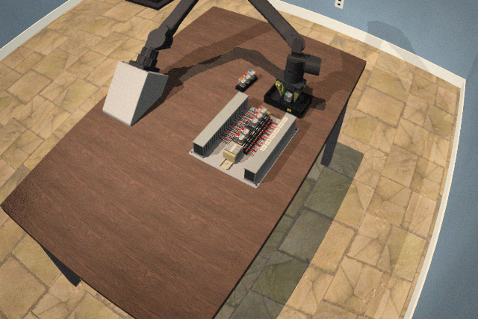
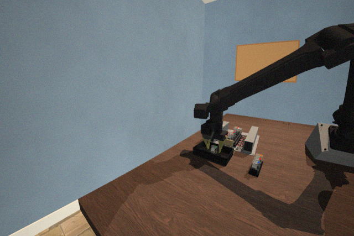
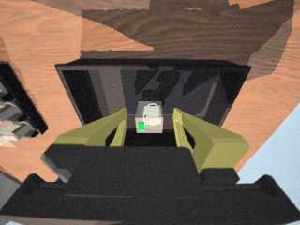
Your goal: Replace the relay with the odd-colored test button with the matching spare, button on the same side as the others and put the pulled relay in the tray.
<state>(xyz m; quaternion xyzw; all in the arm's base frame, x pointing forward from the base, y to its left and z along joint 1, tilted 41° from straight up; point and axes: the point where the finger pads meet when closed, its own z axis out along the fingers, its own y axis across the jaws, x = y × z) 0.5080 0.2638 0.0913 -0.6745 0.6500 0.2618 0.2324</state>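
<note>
Now: hand 1 cm above the black tray.
</note>
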